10 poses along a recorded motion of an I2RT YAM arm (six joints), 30 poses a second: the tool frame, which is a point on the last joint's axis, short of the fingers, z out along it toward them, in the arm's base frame.
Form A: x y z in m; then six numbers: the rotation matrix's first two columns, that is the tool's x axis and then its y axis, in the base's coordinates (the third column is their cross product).
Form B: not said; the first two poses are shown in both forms.
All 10 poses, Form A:
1: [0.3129 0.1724 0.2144 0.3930 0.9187 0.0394 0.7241 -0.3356 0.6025]
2: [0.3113 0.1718 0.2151 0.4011 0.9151 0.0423 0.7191 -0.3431 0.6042]
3: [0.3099 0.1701 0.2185 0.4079 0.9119 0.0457 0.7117 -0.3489 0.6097]
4: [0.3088 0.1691 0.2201 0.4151 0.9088 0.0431 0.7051 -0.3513 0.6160]
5: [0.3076 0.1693 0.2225 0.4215 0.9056 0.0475 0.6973 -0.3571 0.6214]
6: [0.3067 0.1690 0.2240 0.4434 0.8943 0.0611 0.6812 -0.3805 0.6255]
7: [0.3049 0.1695 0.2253 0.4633 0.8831 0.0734 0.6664 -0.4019 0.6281]
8: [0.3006 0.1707 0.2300 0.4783 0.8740 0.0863 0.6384 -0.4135 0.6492]
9: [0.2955 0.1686 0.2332 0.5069 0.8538 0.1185 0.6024 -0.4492 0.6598]
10: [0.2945 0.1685 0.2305 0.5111 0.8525 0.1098 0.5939 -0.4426 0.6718]
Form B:
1: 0.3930 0.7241 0.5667 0.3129; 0.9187 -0.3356 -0.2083 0.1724; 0.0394 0.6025 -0.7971 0.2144; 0 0 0 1
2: 0.4011 0.7191 0.5674 0.3113; 0.9151 -0.3431 -0.2119 0.1718; 0.0423 0.6042 -0.7957 0.2151; 0 0 0 1
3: 0.4079 0.7117 0.5719 0.3099; 0.9119 -0.3489 -0.2162 0.1701; 0.0457 0.6097 -0.7913 0.2185; 0 0 0 1
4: 0.4151 0.7051 0.5750 0.3088; 0.9088 -0.3513 -0.2253 0.1691; 0.0431 0.6160 -0.7866 0.2201; 0 0 0 1
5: 0.4215 0.6973 0.5797 0.3076; 0.9056 -0.3571 -0.2288 0.1693; 0.0475 0.6214 -0.7820 0.2225; 0 0 0 1
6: 0.4434 0.6812 0.5826 0.3067; 0.8943 -0.3805 -0.2357 0.1690; 0.0611 0.6255 -0.7779 0.2240; 0 0 0 1
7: 0.4633 0.6664 0.5842 0.3049; 0.8831 -0.4019 -0.2421 0.1695; 0.0734 0.6281 -0.7747 0.2253; 0 0 0 1
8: 0.4783 0.6384 0.6031 0.3006; 0.8740 -0.4135 -0.2554 0.1707; 0.0863 0.6492 -0.7557 0.2300; 0 0 0 1
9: 0.5069 0.6024 0.6166 0.2955; 0.8538 -0.4492 -0.2631 0.1686; 0.1185 0.6598 -0.7420 0.2332; 0 0 0 1
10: 0.5111 0.5939 0.6213 0.2945; 0.8525 -0.4426 -0.2781 0.1685; 0.1098 0.6718 -0.7325 0.2305; 0 0 0 1
